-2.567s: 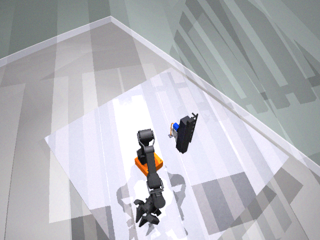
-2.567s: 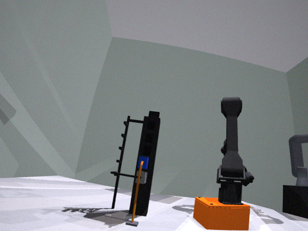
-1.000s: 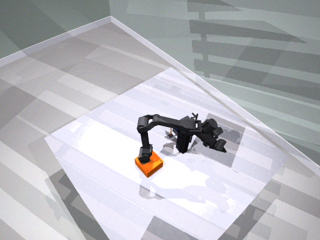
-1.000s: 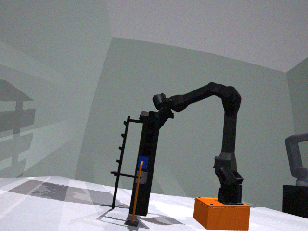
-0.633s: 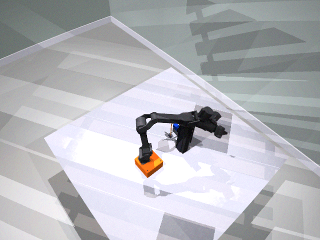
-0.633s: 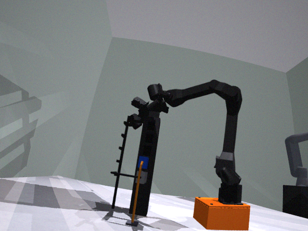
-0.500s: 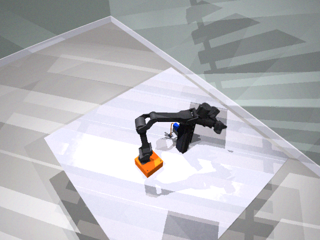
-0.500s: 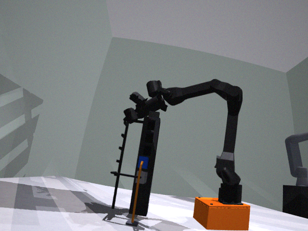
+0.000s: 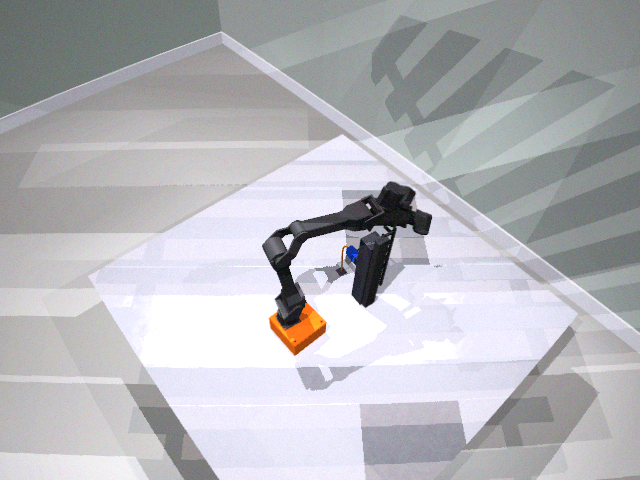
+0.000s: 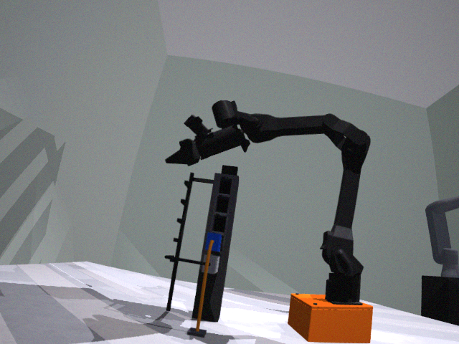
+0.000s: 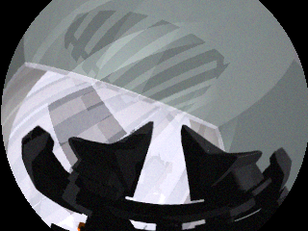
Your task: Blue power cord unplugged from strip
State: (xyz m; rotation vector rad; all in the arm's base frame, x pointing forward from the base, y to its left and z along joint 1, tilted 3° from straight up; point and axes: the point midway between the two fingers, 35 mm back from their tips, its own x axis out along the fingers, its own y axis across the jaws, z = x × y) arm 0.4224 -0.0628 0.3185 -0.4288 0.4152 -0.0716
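Right now my gripper tip is 170 mm past the plug, 90 mm to the right of it and 190 mm above it.
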